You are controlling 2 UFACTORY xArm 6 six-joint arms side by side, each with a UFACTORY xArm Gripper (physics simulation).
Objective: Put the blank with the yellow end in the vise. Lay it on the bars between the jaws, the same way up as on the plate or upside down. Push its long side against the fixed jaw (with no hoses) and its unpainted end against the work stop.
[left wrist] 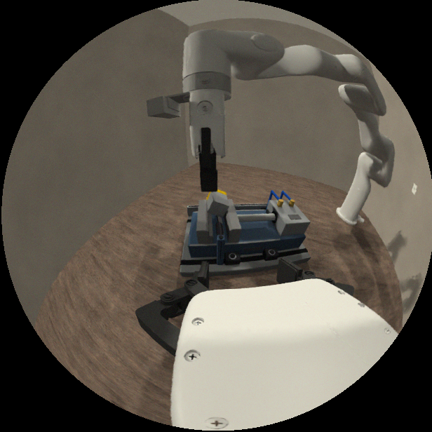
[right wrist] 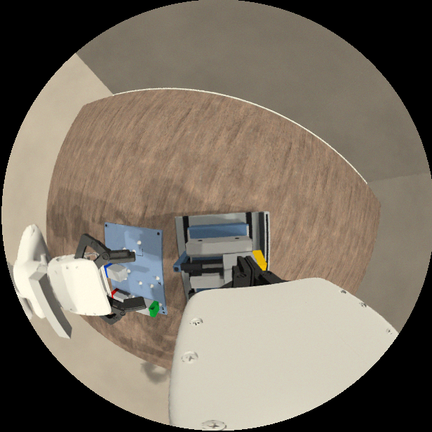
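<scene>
The blank with the yellow end (left wrist: 218,204) (right wrist: 259,260) lies tilted at the top of the vise (left wrist: 280,244) (right wrist: 218,231), over the gap between the jaws, with its grey end raised. Its yellow end points away from the work stop (left wrist: 220,250) (right wrist: 192,267). The fixed jaw (left wrist: 204,227) (right wrist: 218,246) stands beside it. My right gripper (left wrist: 209,189) (right wrist: 242,266) is shut and empty, above the blank, and hides part of it in the right wrist view. My left gripper (left wrist: 244,271) (right wrist: 139,280) is open and empty, away from the blank, over the plate.
The blue plate (right wrist: 150,245) lies left of the vise in the right wrist view. Blanks with blue (right wrist: 116,272), red (right wrist: 120,295) and green (right wrist: 154,308) ends are on it near the left fingers. The hose block (left wrist: 292,220) with two blue hoses stands at the vise's far end.
</scene>
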